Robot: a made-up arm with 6 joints. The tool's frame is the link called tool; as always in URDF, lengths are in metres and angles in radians.
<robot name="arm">
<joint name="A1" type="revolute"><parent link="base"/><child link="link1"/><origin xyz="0.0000 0.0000 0.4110"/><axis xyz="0 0 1"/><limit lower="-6.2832" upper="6.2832"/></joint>
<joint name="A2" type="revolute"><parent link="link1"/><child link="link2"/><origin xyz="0.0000 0.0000 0.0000"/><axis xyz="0 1 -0.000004"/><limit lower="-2.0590" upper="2.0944"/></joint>
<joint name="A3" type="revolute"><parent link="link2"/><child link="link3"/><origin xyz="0.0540 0.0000 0.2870"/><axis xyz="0 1 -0.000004"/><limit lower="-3.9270" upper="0.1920"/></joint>
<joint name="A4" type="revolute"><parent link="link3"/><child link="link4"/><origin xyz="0.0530 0.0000 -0.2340"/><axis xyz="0 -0.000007 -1"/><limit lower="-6.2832" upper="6.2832"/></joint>
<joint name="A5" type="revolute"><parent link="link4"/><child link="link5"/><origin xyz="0.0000 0.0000 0.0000"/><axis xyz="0 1 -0.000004"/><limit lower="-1.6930" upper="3.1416"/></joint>
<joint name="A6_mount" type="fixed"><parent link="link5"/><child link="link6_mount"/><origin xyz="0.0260 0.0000 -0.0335"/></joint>
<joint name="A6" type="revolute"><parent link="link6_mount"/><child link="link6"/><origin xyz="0.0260 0.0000 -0.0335"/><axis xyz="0 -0.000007 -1"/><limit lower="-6.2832" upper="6.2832"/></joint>
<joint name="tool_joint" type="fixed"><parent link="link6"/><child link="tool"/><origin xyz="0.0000 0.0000 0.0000" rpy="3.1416 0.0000 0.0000"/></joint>
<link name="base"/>
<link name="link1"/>
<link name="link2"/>
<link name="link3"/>
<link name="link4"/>
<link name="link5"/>
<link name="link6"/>
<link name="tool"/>
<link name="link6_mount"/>
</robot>
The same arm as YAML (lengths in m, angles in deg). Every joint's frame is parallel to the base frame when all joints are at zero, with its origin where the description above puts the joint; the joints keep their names.
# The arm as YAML. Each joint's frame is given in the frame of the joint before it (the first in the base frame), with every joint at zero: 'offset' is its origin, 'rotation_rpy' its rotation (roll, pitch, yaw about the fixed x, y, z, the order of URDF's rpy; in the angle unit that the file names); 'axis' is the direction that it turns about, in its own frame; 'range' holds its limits. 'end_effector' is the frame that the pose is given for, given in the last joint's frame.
length_unit: m
angle_unit: deg
chain:
  - id: A1
    offset: [0.0, 0.0, 0.411]
    rotation_rpy: [0.0, 0.0, 0.0]
    axis: [0.0, 0.0, 1.0]
    range: [-360.0, 360.0]
  - id: A2
    offset: [0.0, 0.0, 0.0]
    rotation_rpy: [0.0, 0.0, 0.0]
    axis: [0.0, 1.0, 0.0]
    range: [-117.97, 120.0]
  - id: A3
    offset: [0.054, 0.0, 0.287]
    rotation_rpy: [0.0, 0.0, 0.0]
    axis: [0.0, 1.0, 0.0]
    range: [-225.0, 11.0]
  - id: A4
    offset: [0.053, 0.0, -0.234]
    rotation_rpy: [0.0, 0.0, 0.0]
    axis: [0.0, 0.0, -1.0]
    range: [-360.0, 360.0]
  - id: A5
    offset: [0.0, 0.0, 0.0]
    rotation_rpy: [0.0, 0.0, 0.0]
    axis: [0.0, 1.0, 0.0]
    range: [-97.0, 180.0]
  - id: A6
    offset: [0.052, 0.0, -0.067]
    rotation_rpy: [0.0, 0.0, 0.0]
    axis: [0.0, 0.0, -1.0]
    range: [-360.0, 360.0]
end_effector:
  offset: [0.0, 0.0, 0.0]
  rotation_rpy: [-180.0, 0.0, 0.0]

